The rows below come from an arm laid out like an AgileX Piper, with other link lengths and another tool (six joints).
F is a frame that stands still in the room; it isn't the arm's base.
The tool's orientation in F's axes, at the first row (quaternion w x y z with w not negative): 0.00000 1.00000 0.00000 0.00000
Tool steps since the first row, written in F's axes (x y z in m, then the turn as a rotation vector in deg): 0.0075 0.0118 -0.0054 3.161 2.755 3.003; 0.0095 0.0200 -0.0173 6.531 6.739 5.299; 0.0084 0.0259 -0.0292 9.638 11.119 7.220; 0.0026 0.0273 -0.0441 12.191 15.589 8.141; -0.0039 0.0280 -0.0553 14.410 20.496 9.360; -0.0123 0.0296 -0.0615 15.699 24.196 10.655; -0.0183 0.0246 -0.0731 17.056 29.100 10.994; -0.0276 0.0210 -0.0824 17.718 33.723 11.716; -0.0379 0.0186 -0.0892 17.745 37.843 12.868; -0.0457 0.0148 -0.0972 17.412 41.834 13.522
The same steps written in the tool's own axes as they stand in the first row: 0.0075 -0.0118 0.0054 3.161 -2.755 -3.003; 0.0095 -0.0200 0.0173 6.531 -6.739 -5.299; 0.0084 -0.0259 0.0292 9.638 -11.119 -7.220; 0.0026 -0.0273 0.0441 12.191 -15.589 -8.141; -0.0039 -0.0280 0.0553 14.410 -20.496 -9.360; -0.0123 -0.0296 0.0615 15.699 -24.196 -10.655; -0.0183 -0.0246 0.0731 17.056 -29.100 -10.994; -0.0276 -0.0210 0.0824 17.718 -33.723 -11.716; -0.0379 -0.0186 0.0892 17.745 -37.843 -12.868; -0.0457 -0.0148 0.0972 17.412 -41.834 -13.522
